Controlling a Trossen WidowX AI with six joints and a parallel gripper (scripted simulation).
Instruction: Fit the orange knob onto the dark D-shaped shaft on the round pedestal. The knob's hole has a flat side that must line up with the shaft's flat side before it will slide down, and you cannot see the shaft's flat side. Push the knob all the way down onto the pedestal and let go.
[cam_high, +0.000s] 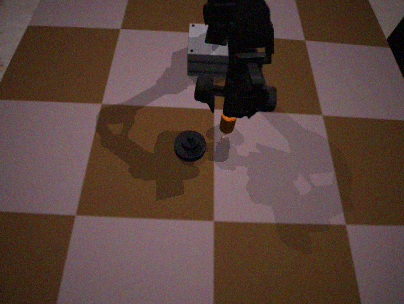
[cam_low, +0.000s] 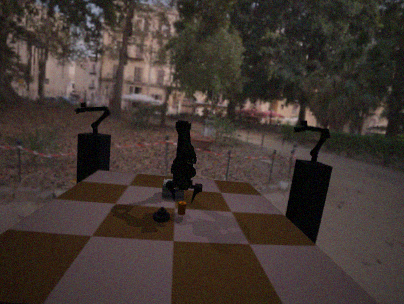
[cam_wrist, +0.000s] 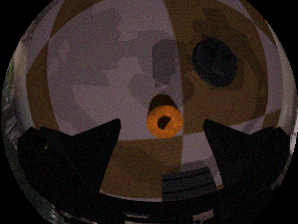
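Now: gripper tip 40 mm above the orange knob. Also, from my gripper tip: dark round pedestal: 90 mm to the right, 80 mm ahead, 40 mm below.
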